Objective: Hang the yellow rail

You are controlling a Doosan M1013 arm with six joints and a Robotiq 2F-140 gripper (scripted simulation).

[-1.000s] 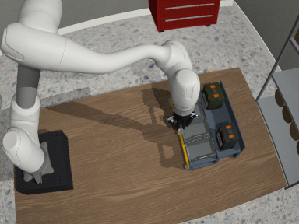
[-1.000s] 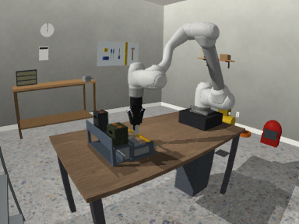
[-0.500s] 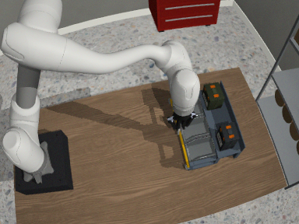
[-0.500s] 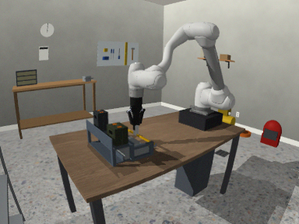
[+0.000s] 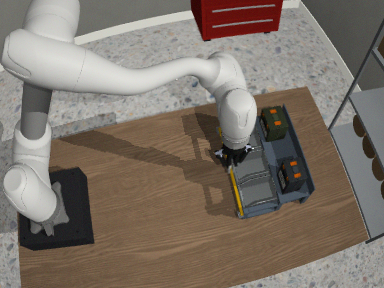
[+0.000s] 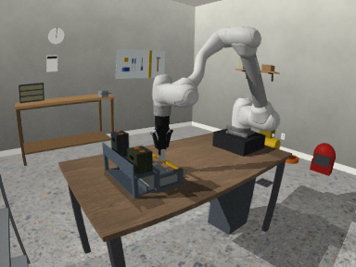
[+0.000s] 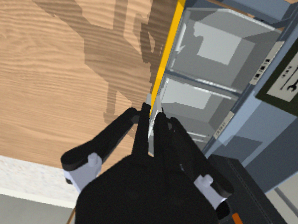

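My hand is 3 cm above the yellow rail.
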